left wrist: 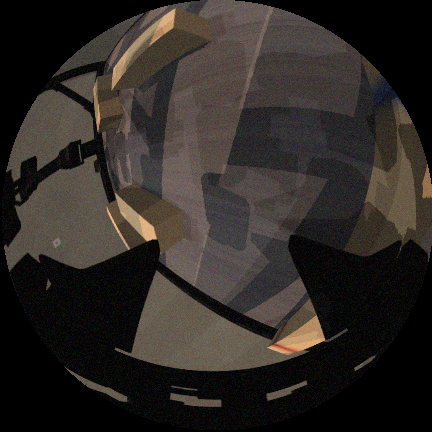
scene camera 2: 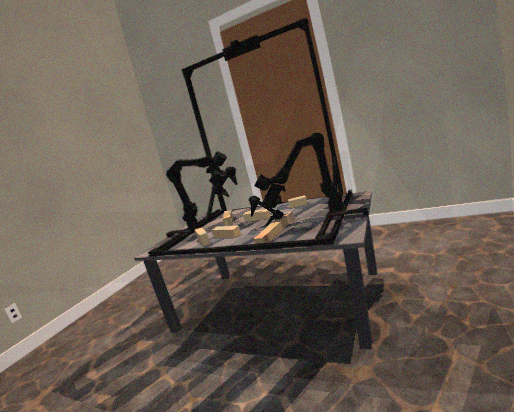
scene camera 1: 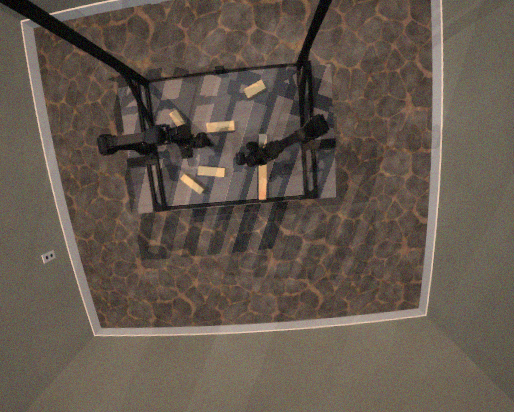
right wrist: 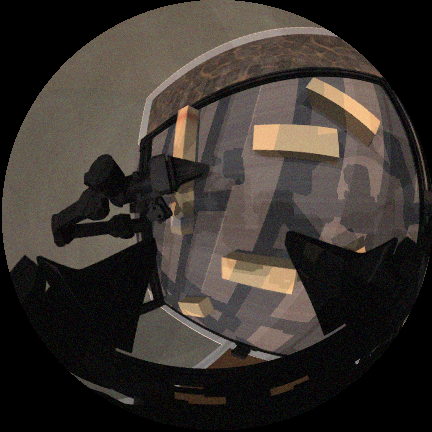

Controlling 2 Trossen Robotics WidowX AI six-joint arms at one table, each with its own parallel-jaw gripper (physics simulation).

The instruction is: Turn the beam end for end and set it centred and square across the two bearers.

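Frame: origin at the left arm's base, x left, y down, z back, level; metres.
Seen in the pictures: left gripper, fingertip midpoint: (left wrist: 225, 244) (scene camera 2: 258, 221) (right wrist: 204, 170); right gripper, fingertip midpoint: (scene camera 2: 232, 190) (scene camera 1: 207, 146) (right wrist: 222, 241); left arm's base, link origin: (scene camera 2: 337, 209) (scene camera 1: 308, 131) (right wrist: 143, 224); right arm's base, link origin: (left wrist: 96, 145) (scene camera 2: 193, 227) (scene camera 1: 149, 147).
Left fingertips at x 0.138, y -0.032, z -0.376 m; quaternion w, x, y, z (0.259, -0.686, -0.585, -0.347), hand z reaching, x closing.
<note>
Pixels of each thing's middle, then the offset from my left fingertips to it. "spot": a spot on its surface instead.
- long pale beam, body centre: (left wrist: 348, 291) (right wrist: 183, 165) (scene camera 2: 276, 227) (scene camera 1: 262, 167) dx +0.038, dy +0.029, dz +0.104 m
- black frame, surface spot: (scene camera 2: 240, 247) spot: dx +0.240, dy +0.036, dz +0.003 m
The long pale beam (scene camera 1: 262, 182) (scene camera 2: 269, 232) (right wrist: 187, 132) lies on the table, red mark at its near end; the left wrist view shows a blue mark at its far end. My left arm hides its middle in scene camera 1. Two roughly parallel blocks look like the bearers: the far one (scene camera 1: 220, 126) (scene camera 2: 256, 215) (left wrist: 165, 55) (right wrist: 260, 275) and the near one (scene camera 1: 211, 171) (scene camera 2: 226, 231) (left wrist: 170, 225) (right wrist: 296, 140). My left gripper (scene camera 2: 266, 208) (left wrist: 225, 244) is open and empty, low beside the beam. My right gripper (scene camera 2: 230, 186) (right wrist: 222, 241) is open and empty, higher, at the left.
Loose pale blocks lie at the back right (scene camera 1: 254, 89) (scene camera 2: 297, 201) (right wrist: 196, 306), back left (scene camera 1: 177, 118) (scene camera 2: 227, 218) and front left (scene camera 1: 192, 183) (scene camera 2: 201, 236) (right wrist: 345, 105). A black frame (scene camera 1: 235, 203) (scene camera 2: 240, 247) borders the table, with a tall black arch (scene camera 2: 198, 115) over it.
</note>
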